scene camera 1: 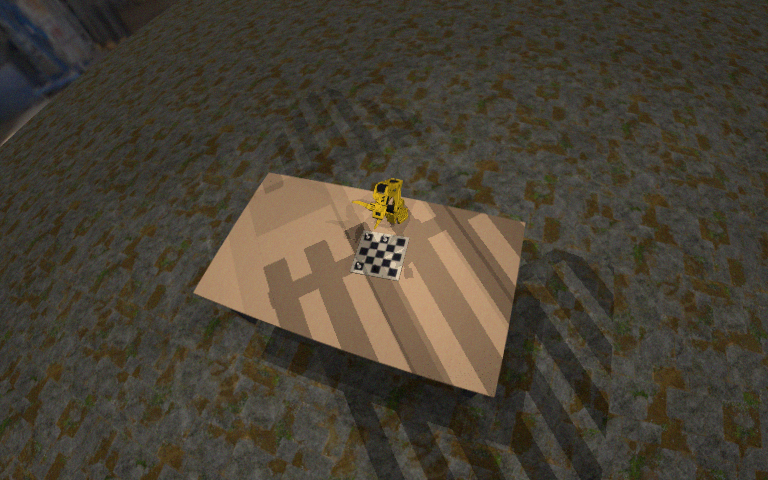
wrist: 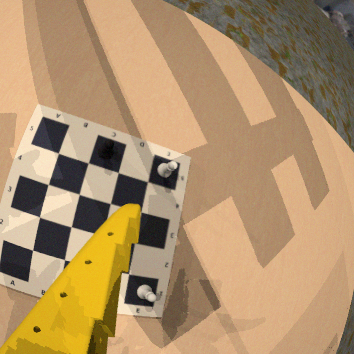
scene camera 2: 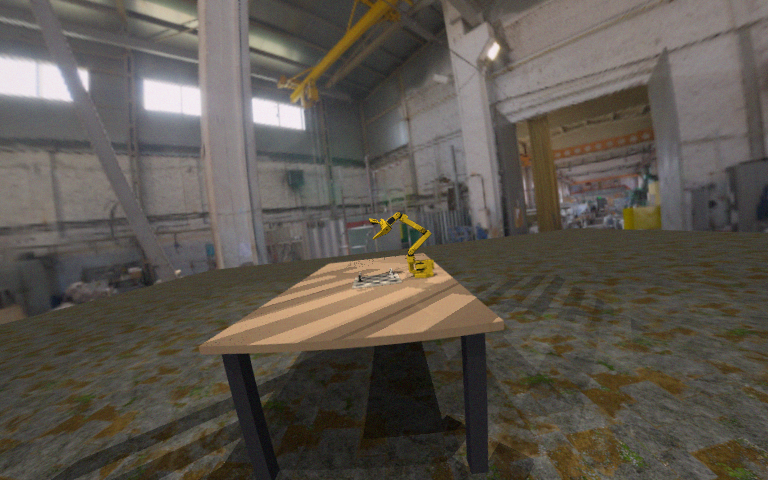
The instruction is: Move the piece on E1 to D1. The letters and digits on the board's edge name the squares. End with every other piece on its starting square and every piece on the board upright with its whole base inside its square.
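Frame: origin at the arm's base, x left, y back, z up, level; metres.
Where they show: hand at its tool point: [scene camera 1: 374, 228] [wrist: 138, 218] [scene camera 2: 373, 238]; arm's base at its link origin: [scene camera 1: 395, 218] [scene camera 2: 419, 275].
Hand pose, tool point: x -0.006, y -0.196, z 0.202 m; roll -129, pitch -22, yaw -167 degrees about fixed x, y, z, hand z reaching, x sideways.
Note:
Each offset is from my tool point to the centre of the thing. Level surfaces: height alone.
The white piece on E1 {dx -0.084, dy +0.060, dz -0.180 m} [scene camera 1: 368, 236] [wrist: 145, 292] stands upright on its dark corner square. D1 is partly behind the jaw in the wrist view; the visible part is bare. A white piece {dx -0.067, dy -0.094, dz -0.180 m} [scene camera 1: 359, 264] [wrist: 167, 169] stands on E5, and a black piece {dx +0.011, dy -0.087, dz -0.180 m} [wrist: 108, 150] stands on C5. Another piece {dx -0.002, dy +0.068, dz -0.174 m} [scene camera 1: 385, 238] shows on C1 in scene camera 1; the jaw hides that square in the wrist view. My gripper [scene camera 1: 365, 213] [scene camera 2: 372, 229] is fully open and empty, high above the board's rank-1 side. In the wrist view, one notched jaw shows, its tip drawn over the board's middle.
The chequered board {dx +0.001, dy -0.010, dz -0.199 m} [scene camera 1: 373, 276] [scene camera 2: 376, 283] [wrist: 175, 220] lies flat on the wooden table {dz -0.202 m} [scene camera 1: 317, 333] [scene camera 2: 339, 333] [wrist: 280, 200], in front of the arm's yellow base [scene camera 2: 421, 268]. Striped shadows cross the table and part of the board.

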